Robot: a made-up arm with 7 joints.
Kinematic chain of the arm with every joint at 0, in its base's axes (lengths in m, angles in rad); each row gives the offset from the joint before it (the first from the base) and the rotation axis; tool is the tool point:
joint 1: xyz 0 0 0.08 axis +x
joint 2: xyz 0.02 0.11 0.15 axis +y
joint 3: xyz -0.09 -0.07 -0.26 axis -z
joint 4: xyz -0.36 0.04 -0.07 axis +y
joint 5: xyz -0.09 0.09 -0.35 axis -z
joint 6: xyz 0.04 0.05 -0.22 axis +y
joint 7: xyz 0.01 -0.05 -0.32 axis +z
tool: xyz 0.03 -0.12 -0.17
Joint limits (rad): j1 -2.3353..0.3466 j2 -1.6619..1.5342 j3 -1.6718..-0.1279 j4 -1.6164..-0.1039 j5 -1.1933..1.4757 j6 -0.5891..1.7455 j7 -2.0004..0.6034
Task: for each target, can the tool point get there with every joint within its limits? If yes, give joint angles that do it. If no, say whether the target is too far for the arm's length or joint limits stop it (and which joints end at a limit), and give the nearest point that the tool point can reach.
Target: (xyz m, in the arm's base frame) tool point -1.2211 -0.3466 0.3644
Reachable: yes | joints -1.7514 0.6300 -1.0187 -0.3722 0.8506 1.3136 -0.1163
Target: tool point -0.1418 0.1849 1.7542
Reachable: no: joint limits stop it (at a limit: joint 1, joint 3, joint 4, joint 7) | nearest point -0.1230 -0.0789 1.2821 | short by 0.541 m
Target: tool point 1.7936 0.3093 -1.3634
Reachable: no: too far | nearest point 1.1461 0.1847 -0.7818 | short by 0.879 m
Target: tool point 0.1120 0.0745 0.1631
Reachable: no: joint limits stop it (at a limit: joint 1, joint 4, joint 5, joint 6) | nearest point 0.2625 -0.0426 0.4045 | short by 0.308 m
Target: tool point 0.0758 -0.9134 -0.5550
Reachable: yes | joints -1.1785 -0.2284 -0.7068 -0.8904 0.4555 0.7598 -1.3100
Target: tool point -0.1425 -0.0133 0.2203
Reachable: no: joint limits stop it (at a limit: joint 1, joint 4, joint 5, joint 6) | nearest point -0.2428 -0.0954 0.3636 | short by 0.193 m
